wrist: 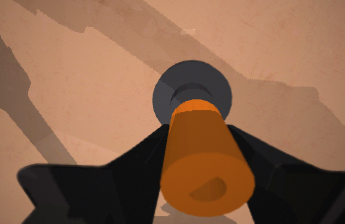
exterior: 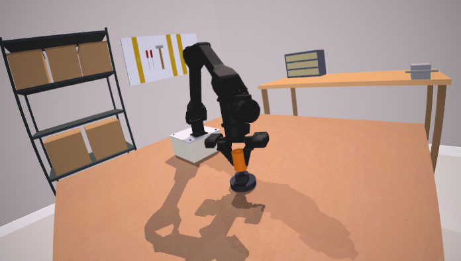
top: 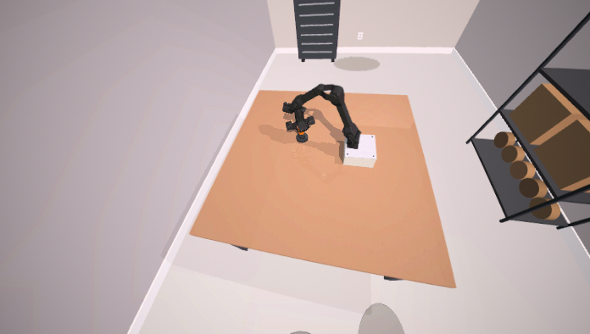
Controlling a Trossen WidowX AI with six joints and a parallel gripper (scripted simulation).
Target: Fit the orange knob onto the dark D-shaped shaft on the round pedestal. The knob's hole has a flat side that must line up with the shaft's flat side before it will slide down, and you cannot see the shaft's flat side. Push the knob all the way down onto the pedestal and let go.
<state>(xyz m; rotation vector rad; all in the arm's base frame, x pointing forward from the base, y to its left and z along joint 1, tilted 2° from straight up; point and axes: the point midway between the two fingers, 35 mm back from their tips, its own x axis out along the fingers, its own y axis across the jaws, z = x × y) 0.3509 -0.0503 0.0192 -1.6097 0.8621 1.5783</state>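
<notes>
The dark round pedestal is 4 cm below my gripper tip. From my gripper tip the other things lie so: orange knob (2 cm above).
</notes>
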